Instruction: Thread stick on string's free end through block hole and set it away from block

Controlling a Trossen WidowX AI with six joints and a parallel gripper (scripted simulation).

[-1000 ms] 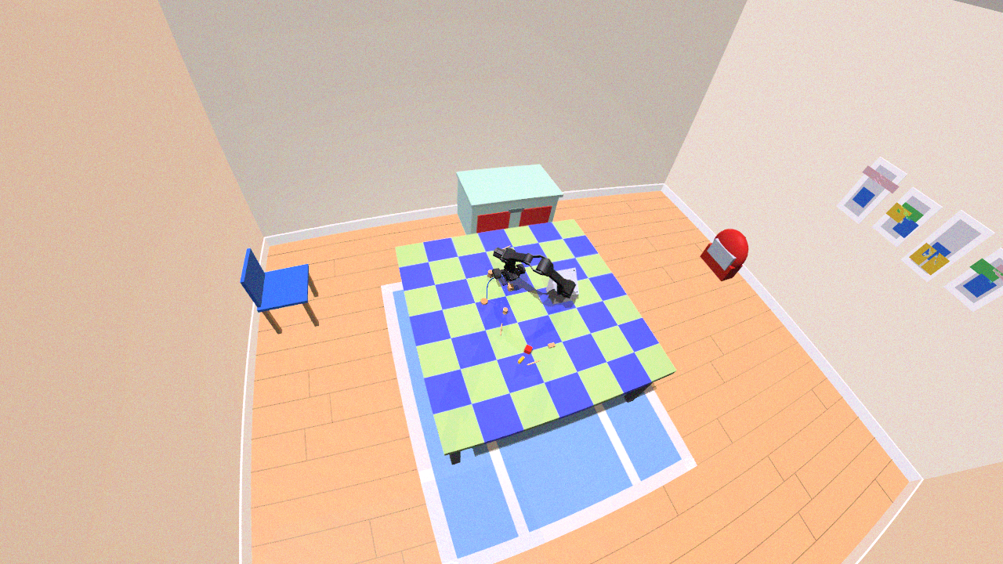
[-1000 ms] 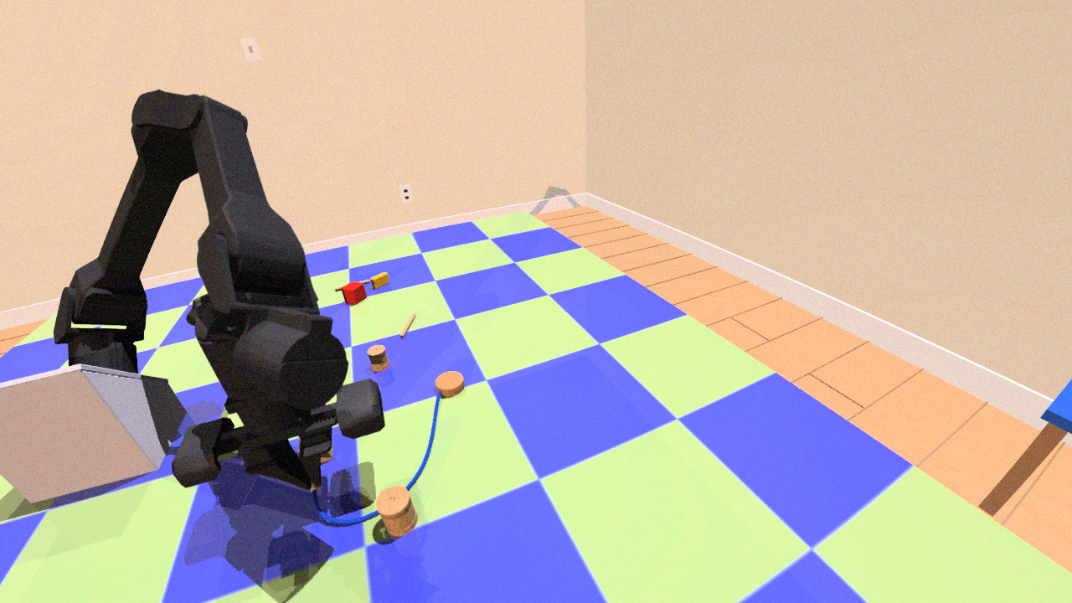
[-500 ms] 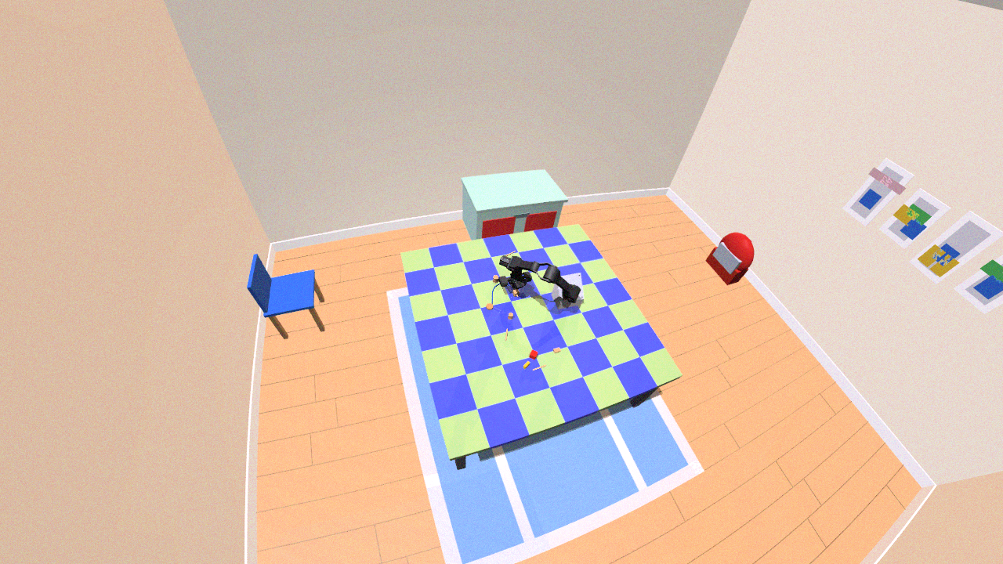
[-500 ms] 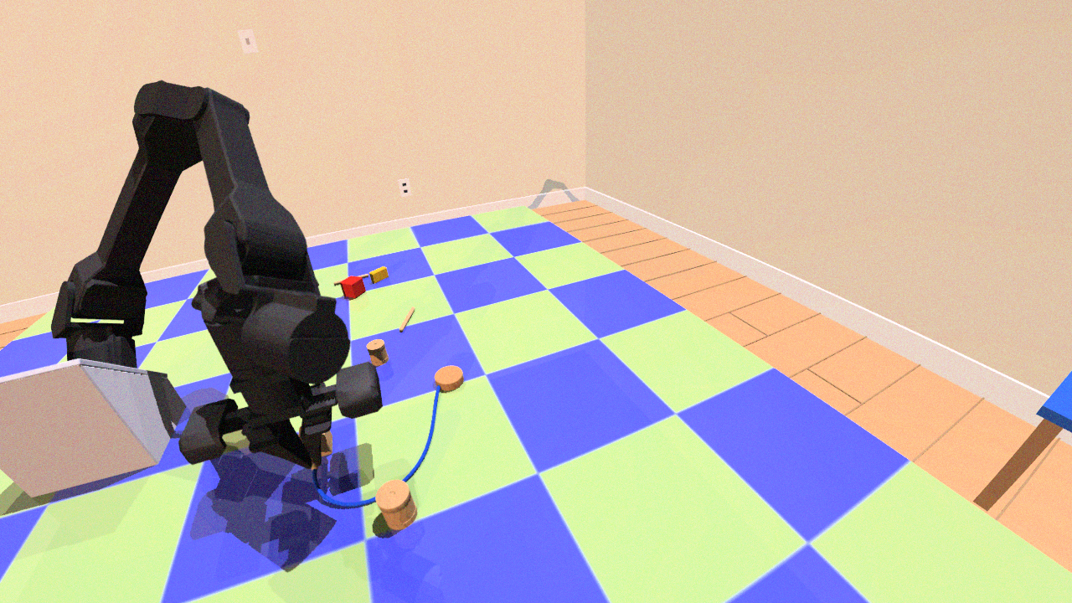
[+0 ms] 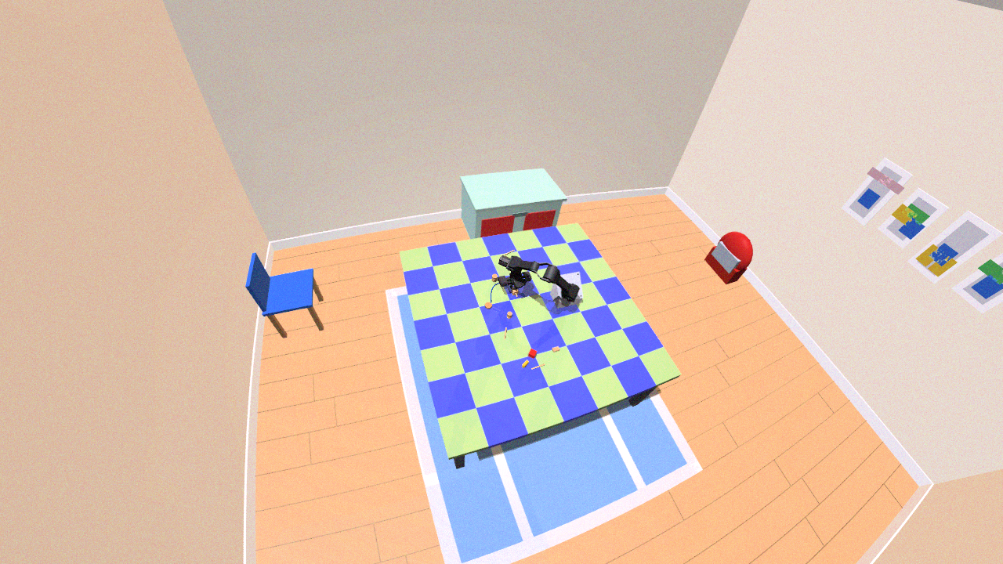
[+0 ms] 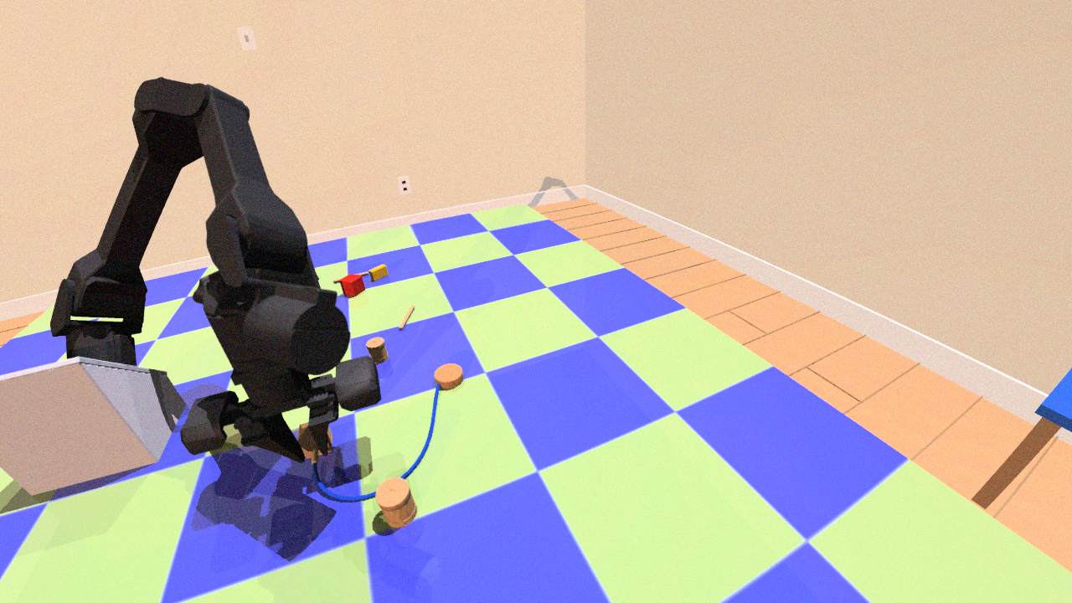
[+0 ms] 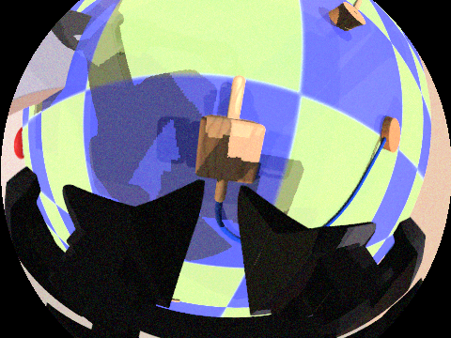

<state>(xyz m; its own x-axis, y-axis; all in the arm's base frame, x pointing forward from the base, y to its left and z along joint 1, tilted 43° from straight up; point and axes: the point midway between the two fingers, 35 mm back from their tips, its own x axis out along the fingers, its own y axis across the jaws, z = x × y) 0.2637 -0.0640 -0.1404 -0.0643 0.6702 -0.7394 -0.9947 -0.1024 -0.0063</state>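
My gripper tip is now 3 cm to the right of the wooden block. Round my gripper tip: wooden cylinder (9 cm ahead, 9 cm to the right); then red block (2 cm ahead, 44 cm to the left); then round wooden button (17 cm ahead, 9 cm to the left, 1 cm below).
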